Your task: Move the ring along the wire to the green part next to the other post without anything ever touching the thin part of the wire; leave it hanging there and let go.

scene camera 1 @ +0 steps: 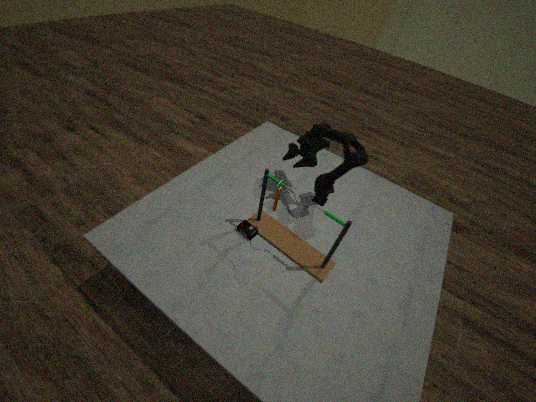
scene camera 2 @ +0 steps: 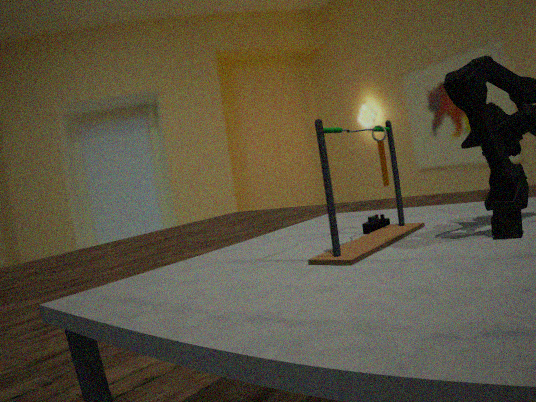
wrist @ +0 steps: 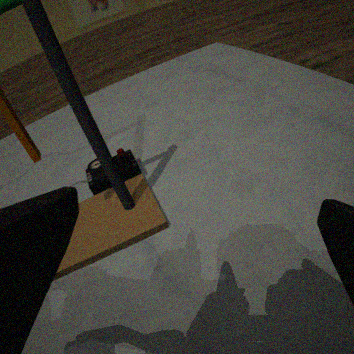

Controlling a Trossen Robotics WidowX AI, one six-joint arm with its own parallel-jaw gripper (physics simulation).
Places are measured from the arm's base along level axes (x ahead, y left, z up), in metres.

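Pixels of known places: gripper, fingertip midpoint: (scene camera 1: pixel 287 163) (scene camera 2: pixel 472 150) (wrist: pixel 202 206); arm's base, link origin: (scene camera 1: pixel 319 200) (scene camera 2: pixel 508 235).
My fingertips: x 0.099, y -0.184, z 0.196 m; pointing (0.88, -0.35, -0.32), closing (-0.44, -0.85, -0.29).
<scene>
For each thing: its middle in the pictures, then the offset to it from my fingertips. "spot": a spot on its surface instead. Level surfaces: height alone.
- green part, surface spot: (scene camera 1: pixel 272 177) spot: 0.229 m ahead, 0.052 m left, 0.093 m up
- thin wire, surface spot: (scene camera 2: pixel 357 131) spot: 0.255 m ahead, 0.170 m left, 0.087 m up
- wooden board, body centre: (wrist: pixel 21 258) (scene camera 2: pixel 374 241) (scene camera 1: pixel 288 242) 0.238 m ahead, 0.195 m left, 0.190 m down
- black box, body centre: (wrist: pixel 111 170) (scene camera 2: pixel 376 223) (scene camera 1: pixel 247 228) 0.305 m ahead, 0.022 m left, 0.174 m down
- table, surface height: 0.196 m down
The ring (scene camera 1: pixel 278 185) (scene camera 2: pixel 378 140) hangs around the green part (scene camera 1: pixel 272 177) beside one post, near that part's inner end. Its orange handle (scene camera 1: pixel 276 200) (scene camera 2: pixel 383 163) (wrist: pixel 19 128) points down. The thin wire (scene camera 1: pixel 310 203) (scene camera 2: pixel 357 131) runs to the other green part (scene camera 1: pixel 335 218) (scene camera 2: pixel 332 130) at the other post (scene camera 1: pixel 336 245) (scene camera 2: pixel 328 192). My gripper (scene camera 1: pixel 290 162) (wrist: pixel 202 206) is open and empty, apart from the ring and handle, on the arm's side of the wire. The ring itself does not show in the wrist view; the handle is left of both fingers there.
The near post (scene camera 1: pixel 262 196) (scene camera 2: pixel 395 172) (wrist: pixel 75 95) stands on a wooden board (scene camera 1: pixel 290 241) (scene camera 2: pixel 370 246) (wrist: pixel 115 217). A black box (scene camera 1: pixel 247 229) (scene camera 2: pixel 375 224) (wrist: pixel 127 162) with a thin cable sits beside the board on the table (scene camera 1: pixel 200 280) (scene camera 2: pixel 225 310) (wrist: pixel 240 130).
</scene>
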